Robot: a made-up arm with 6 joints.
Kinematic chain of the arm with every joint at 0, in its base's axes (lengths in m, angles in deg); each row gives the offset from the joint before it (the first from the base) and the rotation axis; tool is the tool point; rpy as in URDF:
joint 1: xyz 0 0 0.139 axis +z
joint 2: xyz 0 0 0 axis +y
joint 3: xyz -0.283 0 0.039 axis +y
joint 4: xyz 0.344 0 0.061 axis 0.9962 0 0.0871
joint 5: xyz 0 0 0 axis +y
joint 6: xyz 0.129 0 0.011 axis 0.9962 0 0.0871
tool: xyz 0 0 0 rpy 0 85 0
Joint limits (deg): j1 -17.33..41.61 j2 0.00..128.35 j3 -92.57..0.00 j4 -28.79..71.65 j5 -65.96..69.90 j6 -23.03..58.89
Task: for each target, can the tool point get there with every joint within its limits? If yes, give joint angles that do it. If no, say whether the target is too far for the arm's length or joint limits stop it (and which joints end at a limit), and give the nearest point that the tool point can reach.
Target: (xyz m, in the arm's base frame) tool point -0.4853 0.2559 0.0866
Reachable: no: joint limits stop it (at a limit: joint 1, joint 2, joint 3, joint 5) | nearest point -0.0924 0.0668 0.0192 | short by 0.441 m
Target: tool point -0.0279 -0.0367 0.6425
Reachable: yes | joints 1.32 16.55 -54.88 21.64 -49.14 6.02
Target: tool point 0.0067 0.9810 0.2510
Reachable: no: too far | nearest point 0.3209 0.4394 0.2297 | short by 0.626 m
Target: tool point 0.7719 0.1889 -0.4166
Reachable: no: too far | nearest point 0.4866 0.1191 -0.0406 | short by 0.477 m
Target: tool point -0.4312 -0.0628 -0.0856
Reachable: no: joint limits stop it (at a limit: joint 1, joint 2, joint 3) | nearest point -0.0931 0.0029 -0.0016 | short by 0.355 m
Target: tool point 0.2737 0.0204 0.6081
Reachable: yes | joints -0.35 52.68 -76.87 28.67 20.69 22.48
